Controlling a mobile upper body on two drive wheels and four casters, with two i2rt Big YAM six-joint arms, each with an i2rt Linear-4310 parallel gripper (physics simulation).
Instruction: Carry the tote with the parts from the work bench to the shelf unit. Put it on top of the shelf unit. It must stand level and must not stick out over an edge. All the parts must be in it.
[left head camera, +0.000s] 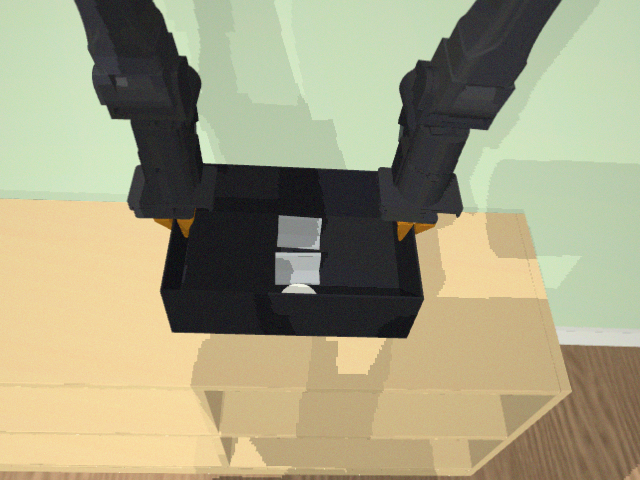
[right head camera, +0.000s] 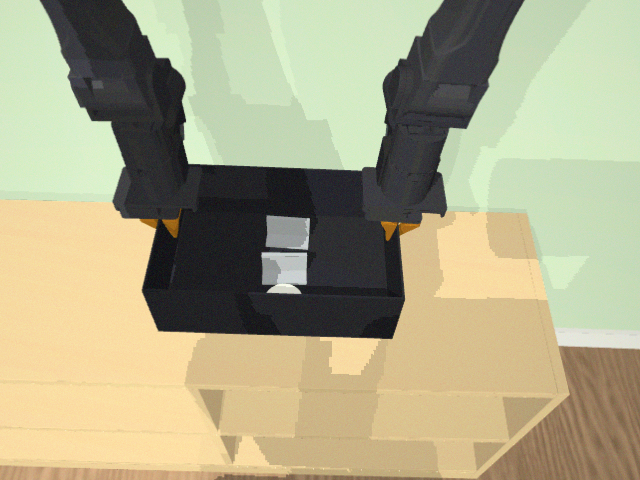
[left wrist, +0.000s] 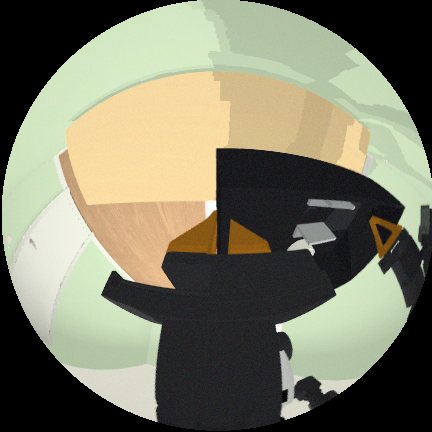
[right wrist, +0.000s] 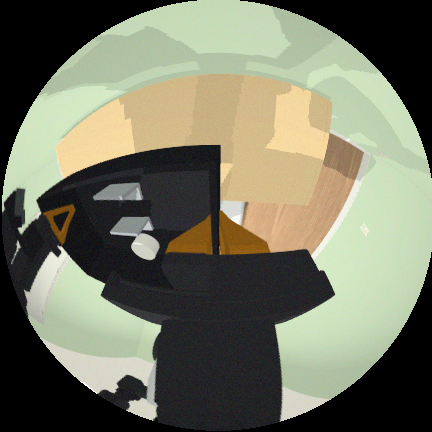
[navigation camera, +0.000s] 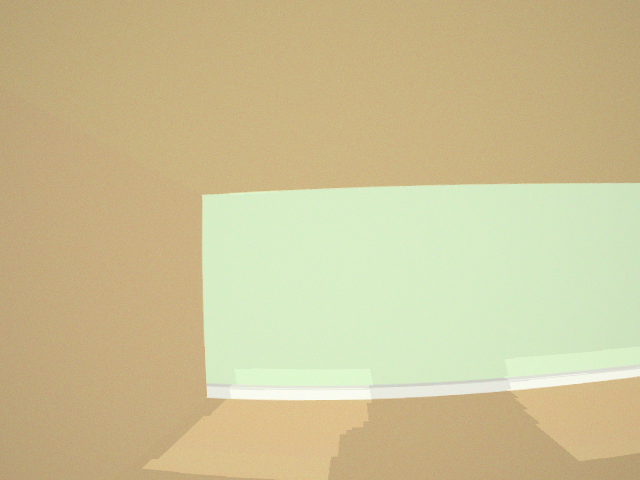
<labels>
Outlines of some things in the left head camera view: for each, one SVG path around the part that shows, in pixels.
My left gripper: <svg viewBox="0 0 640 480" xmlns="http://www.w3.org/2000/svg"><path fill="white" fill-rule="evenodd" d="M191 149L185 161L167 170L153 168L142 162L148 184L146 183L141 165L137 165L127 198L129 209L134 211L136 218L154 219L156 223L170 230L173 219L177 219L185 238L189 236L189 229L194 221L196 208L209 208L209 212L214 210L215 188L218 181L217 168L215 166L203 166L201 184L197 184Z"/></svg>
My right gripper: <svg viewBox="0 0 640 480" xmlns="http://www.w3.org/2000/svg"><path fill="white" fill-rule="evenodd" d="M454 169L445 174L430 175L421 169L415 168L410 162L409 154L407 154L398 184L395 187L393 185L392 169L389 167L378 168L376 183L379 189L378 204L381 219L384 221L397 221L399 241L405 237L413 224L415 235L435 227L438 221L437 213L456 214L456 218L460 217L463 211L463 204L457 176L453 173Z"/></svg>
A black tote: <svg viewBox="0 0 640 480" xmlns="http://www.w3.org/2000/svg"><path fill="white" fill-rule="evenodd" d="M203 163L203 166L215 166L218 172L214 210L209 212L209 208L196 208L188 238L185 238L177 219L173 219L160 294L172 333L407 339L424 301L414 224L405 237L399 241L397 221L384 221L381 219L378 204L379 189L376 183L377 171ZM275 254L321 253L319 267L320 285L307 285L316 294L281 293L290 285L275 285ZM279 215L322 218L319 250L277 247Z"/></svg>
</labels>
